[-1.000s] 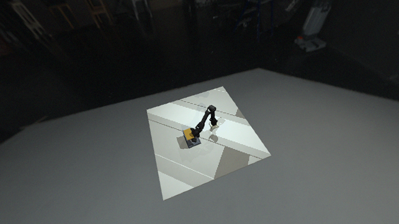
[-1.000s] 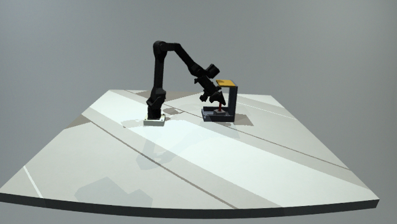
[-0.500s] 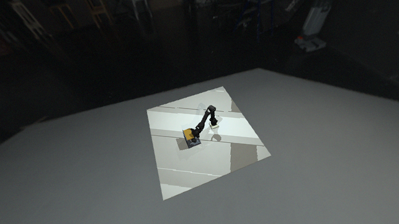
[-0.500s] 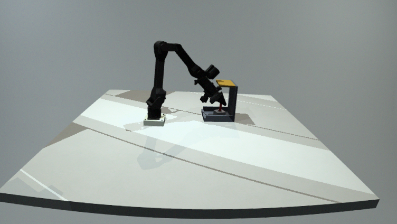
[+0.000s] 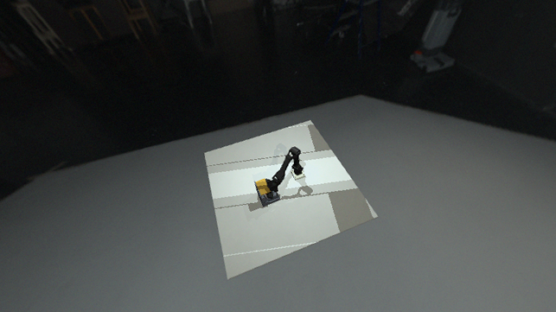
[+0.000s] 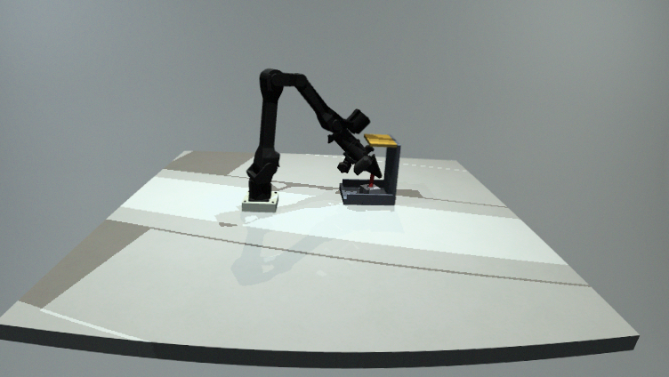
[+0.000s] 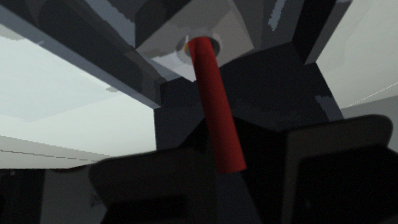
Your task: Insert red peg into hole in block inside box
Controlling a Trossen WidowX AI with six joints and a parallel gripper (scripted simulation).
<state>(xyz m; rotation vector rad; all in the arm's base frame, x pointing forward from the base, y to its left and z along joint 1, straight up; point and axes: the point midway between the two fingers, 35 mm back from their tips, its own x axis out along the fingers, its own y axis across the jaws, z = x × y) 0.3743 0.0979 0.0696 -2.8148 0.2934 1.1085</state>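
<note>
The dark back wall lies 4 cm ahead of my gripper tip, 3 cm above it and 1 cm to the left of it. From my gripper tip the other things lie so: yellow roof 12 cm above, 1 cm to the left, 1 cm behind; red peg 3 cm behind, 1 cm to the left, 1 cm below.
</note>
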